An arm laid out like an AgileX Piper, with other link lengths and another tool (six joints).
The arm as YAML. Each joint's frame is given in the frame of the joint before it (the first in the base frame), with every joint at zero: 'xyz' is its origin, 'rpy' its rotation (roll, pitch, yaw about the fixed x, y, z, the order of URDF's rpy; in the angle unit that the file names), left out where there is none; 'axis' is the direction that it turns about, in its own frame. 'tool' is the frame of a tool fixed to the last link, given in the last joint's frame.
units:
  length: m
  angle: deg
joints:
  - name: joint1
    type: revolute
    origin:
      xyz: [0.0, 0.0, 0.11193]
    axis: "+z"
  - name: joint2
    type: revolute
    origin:
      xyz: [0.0, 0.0, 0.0]
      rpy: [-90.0, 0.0, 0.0]
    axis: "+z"
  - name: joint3
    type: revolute
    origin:
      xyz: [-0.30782, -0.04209, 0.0]
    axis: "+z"
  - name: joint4
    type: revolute
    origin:
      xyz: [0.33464, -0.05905, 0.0]
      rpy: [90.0, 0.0, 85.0]
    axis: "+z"
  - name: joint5
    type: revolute
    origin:
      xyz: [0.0, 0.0, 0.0]
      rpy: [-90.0, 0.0, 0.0]
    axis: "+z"
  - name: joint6
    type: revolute
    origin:
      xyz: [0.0, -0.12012, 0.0]
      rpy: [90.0, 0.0, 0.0]
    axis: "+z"
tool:
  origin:
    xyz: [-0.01, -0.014, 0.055]
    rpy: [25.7, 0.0, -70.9]
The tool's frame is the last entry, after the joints.
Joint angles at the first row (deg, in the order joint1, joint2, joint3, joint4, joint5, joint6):
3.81, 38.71, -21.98, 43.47, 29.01, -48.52
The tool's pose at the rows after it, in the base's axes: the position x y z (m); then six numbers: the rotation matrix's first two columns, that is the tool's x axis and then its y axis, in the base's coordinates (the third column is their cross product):
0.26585 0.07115 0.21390 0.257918 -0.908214 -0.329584 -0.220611 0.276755 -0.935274
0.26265 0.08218 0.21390 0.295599 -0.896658 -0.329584 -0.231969 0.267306 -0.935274
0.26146 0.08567 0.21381 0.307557 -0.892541 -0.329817 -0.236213 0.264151 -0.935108
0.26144 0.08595 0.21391 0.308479 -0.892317 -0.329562 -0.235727 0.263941 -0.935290
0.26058 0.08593 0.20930 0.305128 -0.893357 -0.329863 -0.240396 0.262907 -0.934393
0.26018 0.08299 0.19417 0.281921 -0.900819 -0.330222 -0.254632 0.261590 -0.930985
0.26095 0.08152 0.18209 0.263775 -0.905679 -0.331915 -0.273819 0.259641 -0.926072
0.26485 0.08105 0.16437 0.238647 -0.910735 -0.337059 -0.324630 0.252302 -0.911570
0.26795 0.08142 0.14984 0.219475 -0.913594 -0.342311 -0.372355 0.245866 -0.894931
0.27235 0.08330 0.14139 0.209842 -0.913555 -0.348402 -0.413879 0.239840 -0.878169
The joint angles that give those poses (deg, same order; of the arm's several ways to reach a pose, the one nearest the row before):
5.21, 38.71, -21.98, 43.46, 28.95, -48.51
7.60, 38.71, -21.98, 43.47, 28.95, -48.52
8.34, 38.71, -21.98, 43.47, 29.00, -48.52
8.43, 38.71, -21.98, 43.46, 28.94, -48.52
8.62, 38.71, -21.35, 43.49, 28.51, -48.52
8.68, 39.29, -19.53, 43.57, 26.89, -48.52
8.79, 40.46, -18.52, 43.69, 25.80, -48.52
8.79, 43.91, -18.24, 43.74, 25.24, -48.52
8.79, 47.15, -18.36, 43.80, 25.17, -48.52
8.79, 50.29, -19.34, 43.80, 25.76, -48.52

